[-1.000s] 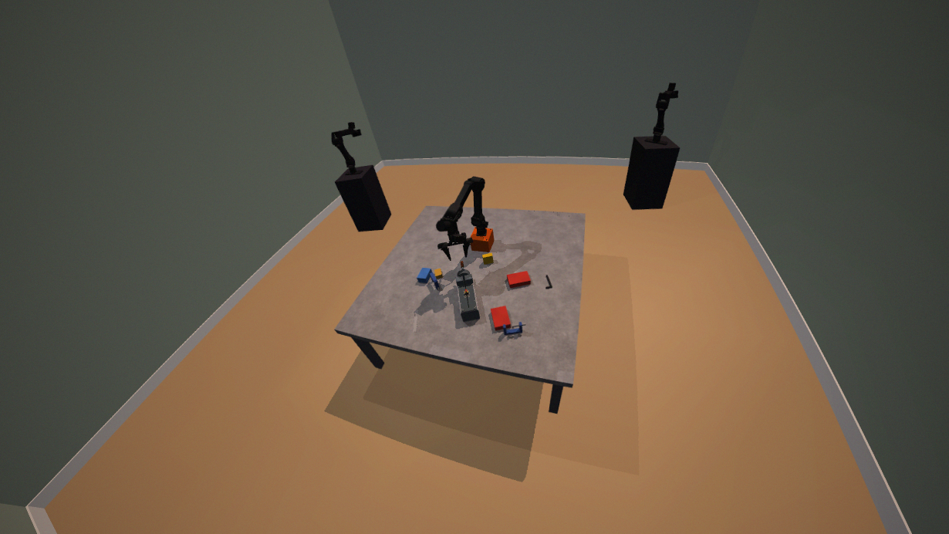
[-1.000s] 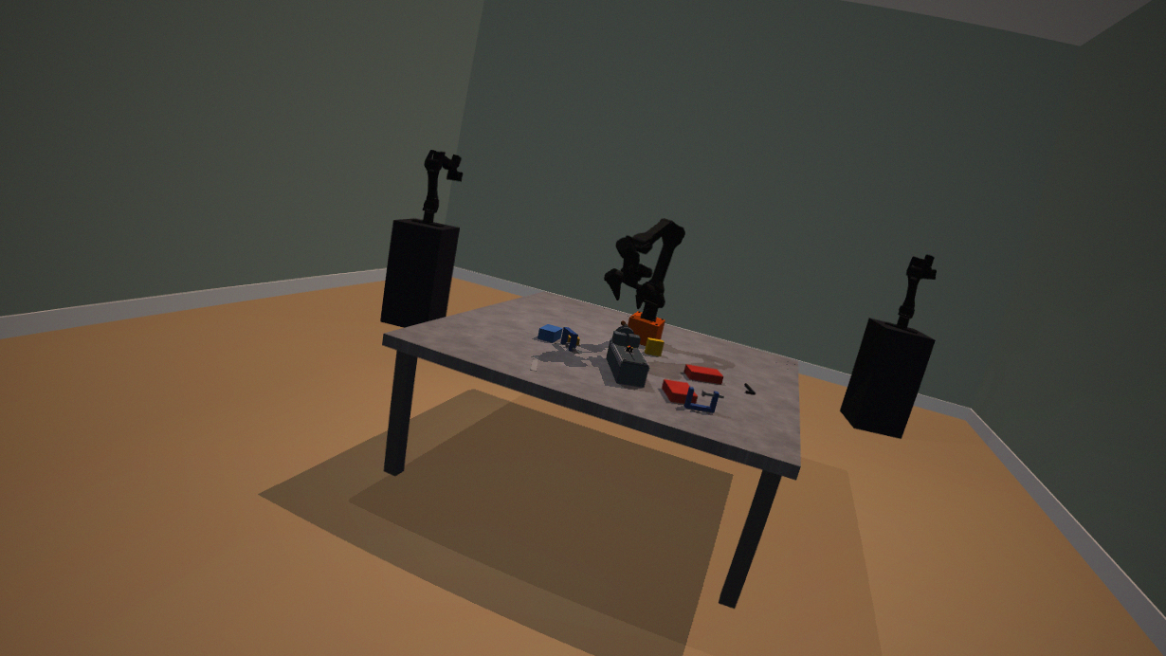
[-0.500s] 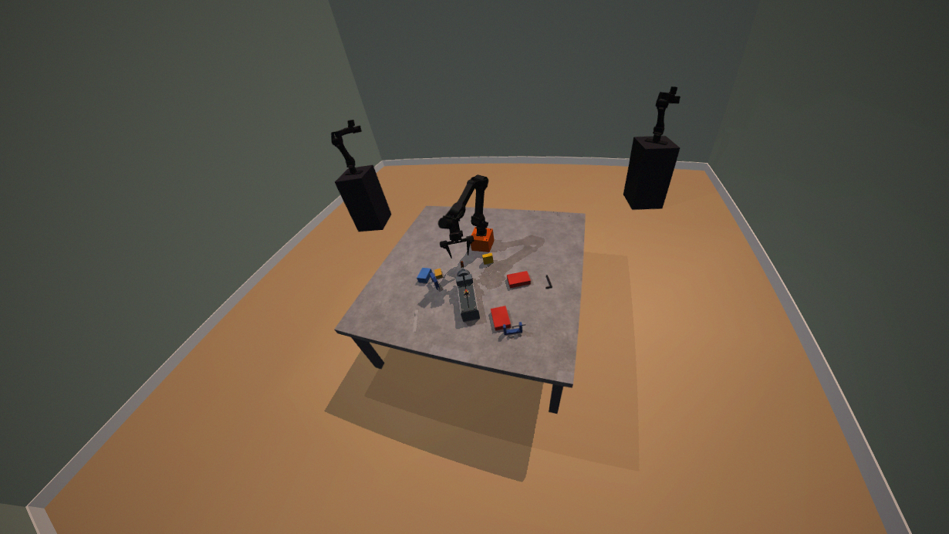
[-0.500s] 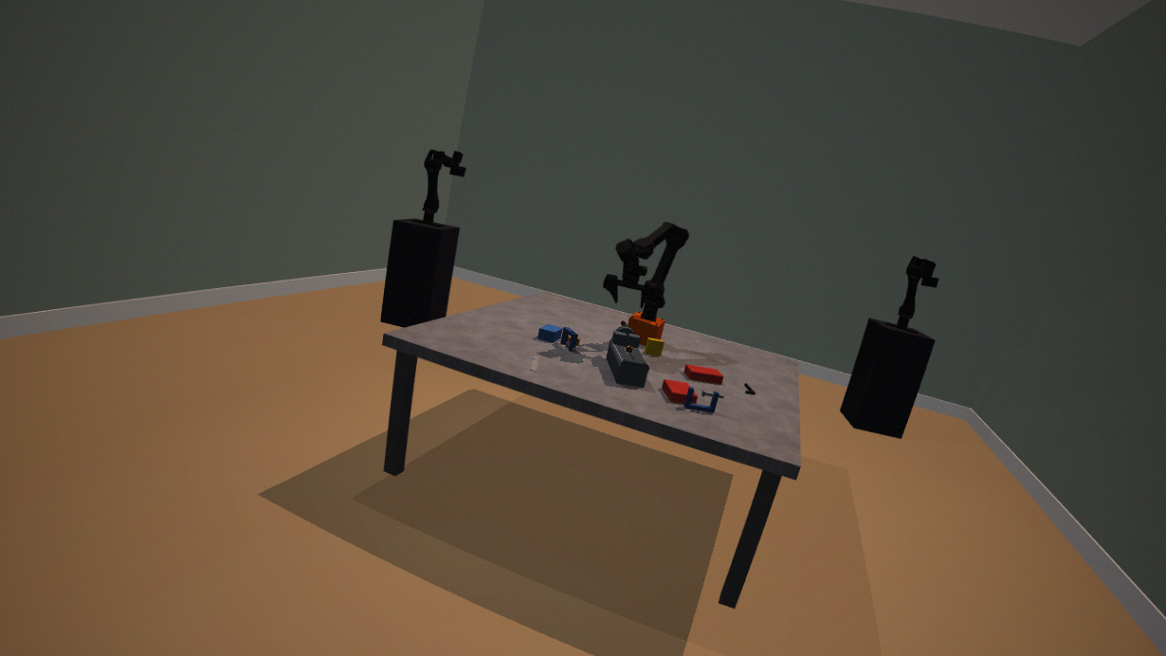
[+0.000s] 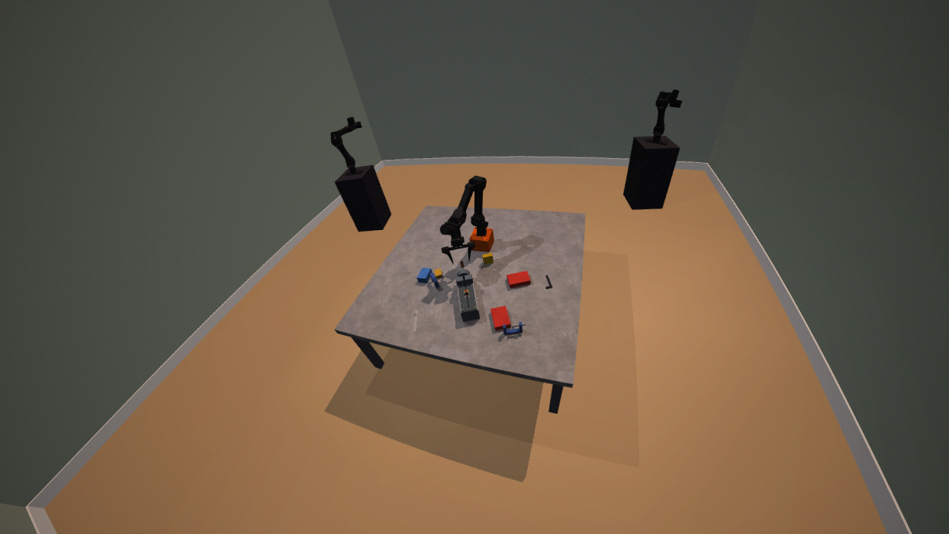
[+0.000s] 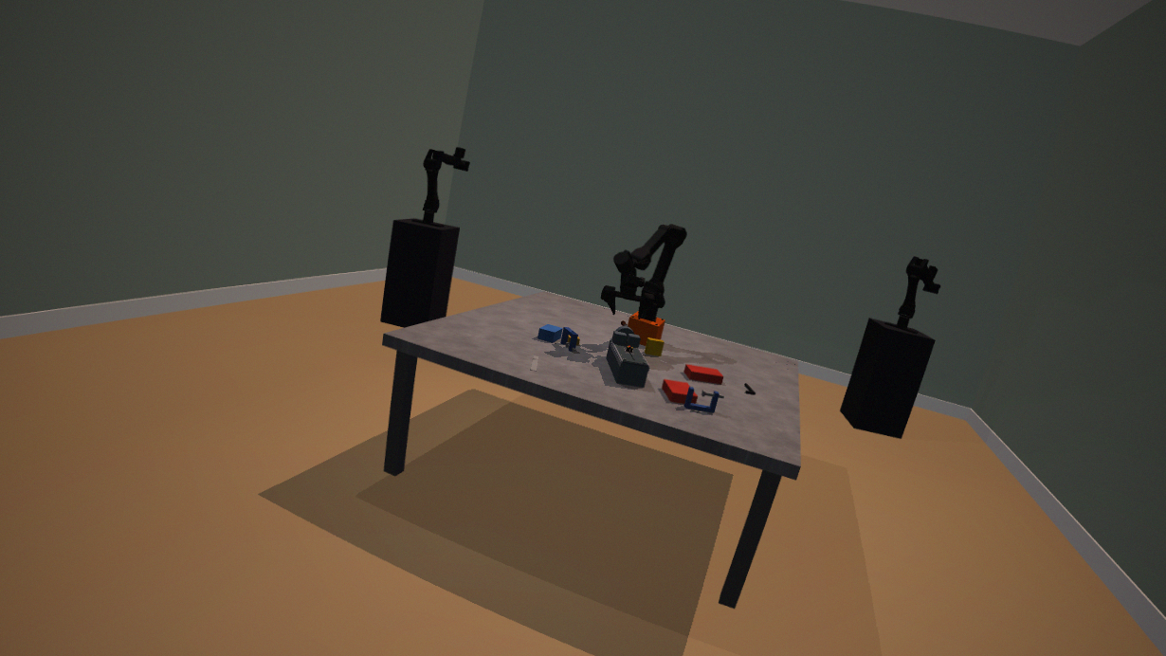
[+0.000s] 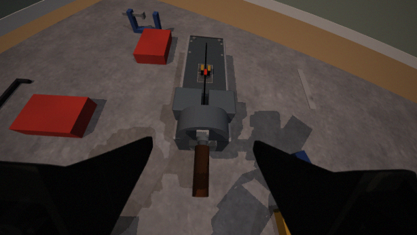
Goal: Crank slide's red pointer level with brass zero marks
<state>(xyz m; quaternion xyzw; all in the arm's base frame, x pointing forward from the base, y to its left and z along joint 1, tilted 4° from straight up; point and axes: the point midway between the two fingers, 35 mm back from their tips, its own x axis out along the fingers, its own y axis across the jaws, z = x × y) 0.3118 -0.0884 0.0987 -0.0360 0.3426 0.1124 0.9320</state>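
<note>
Now: gripper tip 3 cm above the brown crank handle and 2 cm past it. Round my gripper tip: yellow cube: 16 cm behind, 13 cm below, 12 cm to the left; then red pointer: 15 cm ahead, 7 cm below, 3 cm to the left; then blue block: 26 cm to the right, 13 cm below, 4 cm behind.
</note>
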